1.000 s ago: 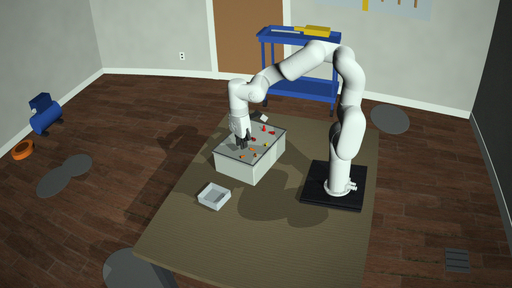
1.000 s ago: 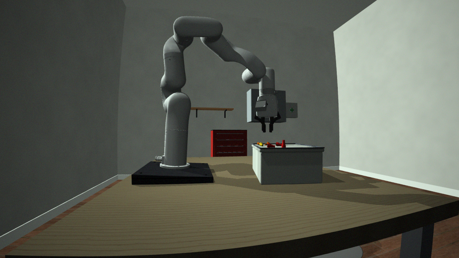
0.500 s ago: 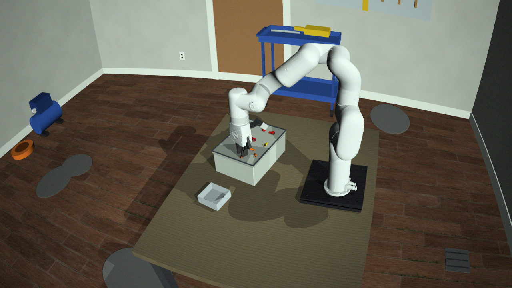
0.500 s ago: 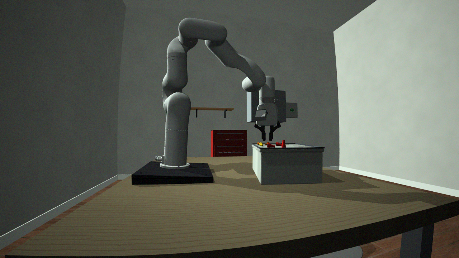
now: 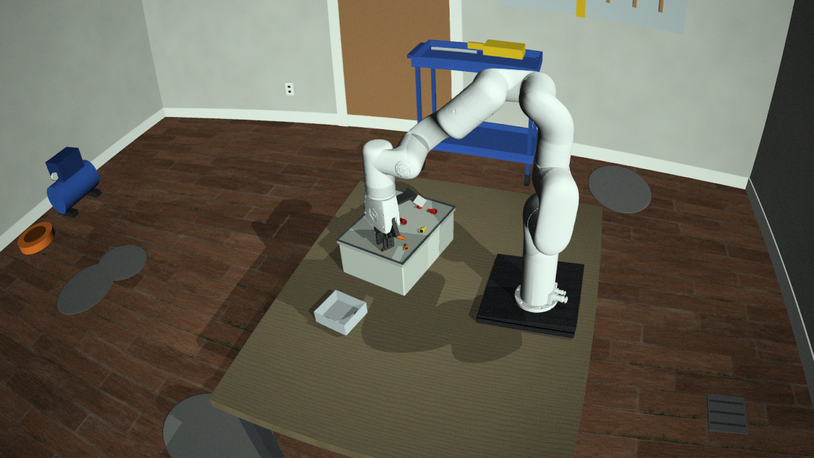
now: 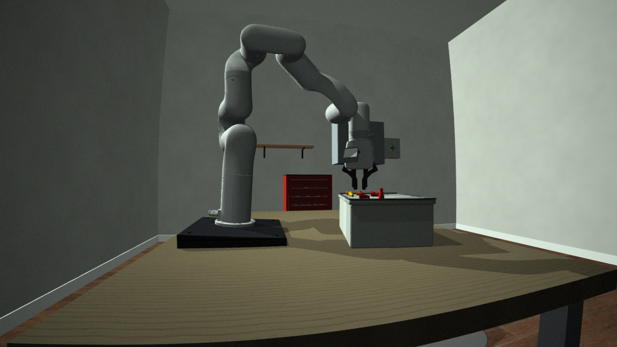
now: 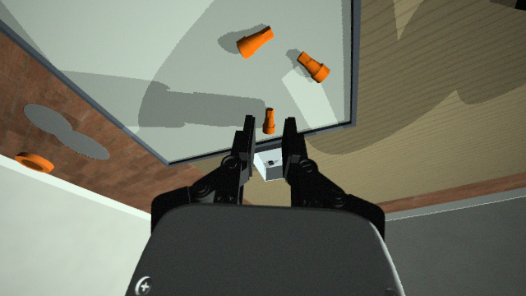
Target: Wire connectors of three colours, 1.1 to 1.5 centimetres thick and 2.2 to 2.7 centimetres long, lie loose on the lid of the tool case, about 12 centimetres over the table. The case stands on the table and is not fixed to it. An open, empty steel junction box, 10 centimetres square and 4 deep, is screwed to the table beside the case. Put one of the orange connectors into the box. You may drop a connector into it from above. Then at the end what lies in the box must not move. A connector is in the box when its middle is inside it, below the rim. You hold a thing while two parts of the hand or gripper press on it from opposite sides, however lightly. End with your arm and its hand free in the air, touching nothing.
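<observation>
Right now the orange connector is 3 cm below my hand. From my hand the other things lie so: red connector: 1 cm ahead, 22 cm to the right, 3 cm below; then steel junction box: 5 cm ahead, 18 cm to the left, 16 cm below; then tool case: 3 cm ahead, 12 cm to the right, 7 cm below.
</observation>
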